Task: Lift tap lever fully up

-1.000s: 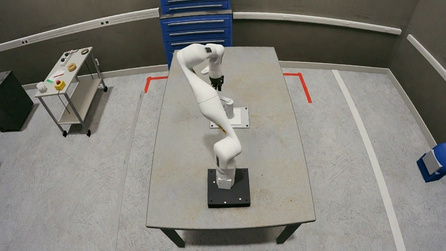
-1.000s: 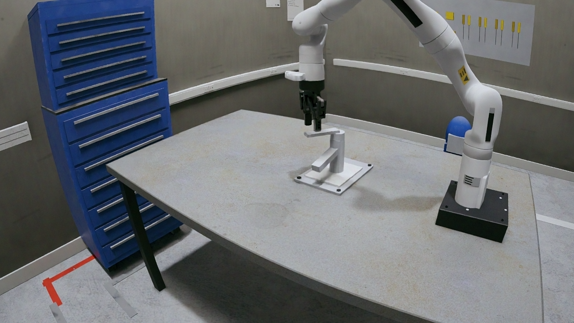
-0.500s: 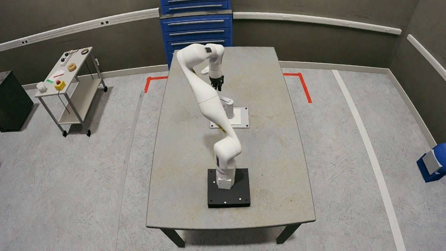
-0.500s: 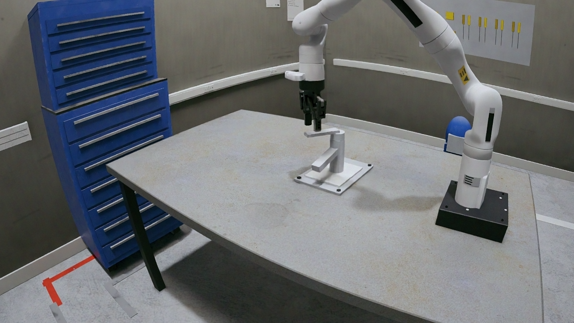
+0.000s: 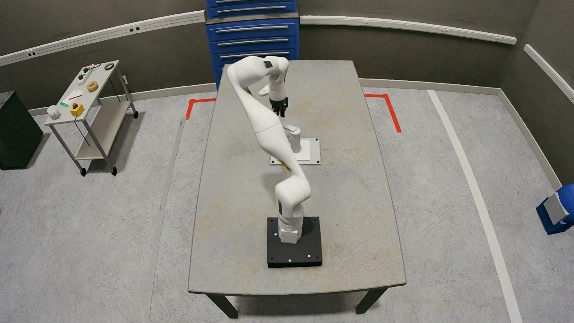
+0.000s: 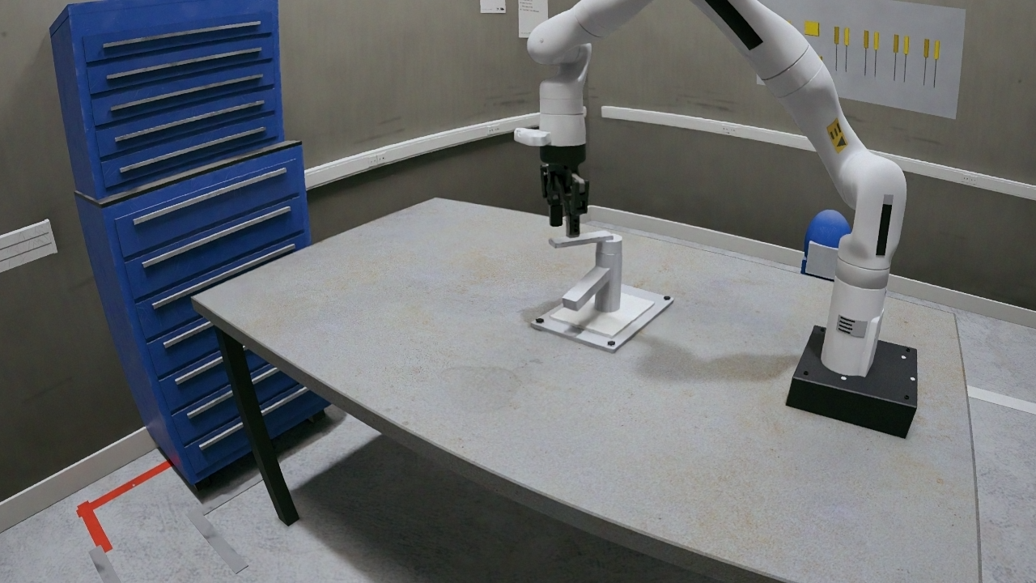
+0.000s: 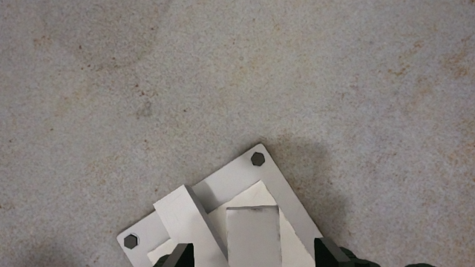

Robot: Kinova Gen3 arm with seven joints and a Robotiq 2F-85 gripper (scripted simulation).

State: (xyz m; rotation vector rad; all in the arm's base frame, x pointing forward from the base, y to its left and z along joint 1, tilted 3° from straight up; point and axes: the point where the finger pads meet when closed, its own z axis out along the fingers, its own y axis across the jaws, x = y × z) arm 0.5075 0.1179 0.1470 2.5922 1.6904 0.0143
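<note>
The lever lies 3 cm to the right of my hand, 3 cm below it and 1 cm behind it. The rest, counted from my hand: tap: 9 cm below, 6 cm to the right, 2 cm behind; then plate: 18 cm below, 8 cm to the right, 3 cm behind.
</note>
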